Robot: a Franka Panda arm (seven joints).
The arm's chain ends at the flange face. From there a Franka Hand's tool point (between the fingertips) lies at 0.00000 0.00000 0.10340 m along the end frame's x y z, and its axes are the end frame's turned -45 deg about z.
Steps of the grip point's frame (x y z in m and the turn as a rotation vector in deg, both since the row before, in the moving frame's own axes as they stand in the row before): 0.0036, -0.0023, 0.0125, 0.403, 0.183, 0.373; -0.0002, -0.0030, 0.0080, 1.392, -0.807, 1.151; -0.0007, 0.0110, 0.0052, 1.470, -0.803, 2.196; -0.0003, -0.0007, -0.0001, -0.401, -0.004, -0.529; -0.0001, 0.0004, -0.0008, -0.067, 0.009, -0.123; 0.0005, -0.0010, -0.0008, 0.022, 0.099, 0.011
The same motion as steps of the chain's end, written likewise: 0.0012, -0.0034, 0.0125, 0.414, -0.156, 0.373; 0.0005, -0.0012, 0.0080, 0.414, -1.555, 1.151; 0.0102, 0.0092, 0.0052, 0.472, -1.607, 2.196; -0.0012, -0.0008, -0.0001, -0.286, 0.281, -0.529; 0.0001, 0.0003, -0.0008, -0.041, 0.054, -0.123; -0.0005, -0.0009, -0.0008, 0.086, 0.054, 0.011
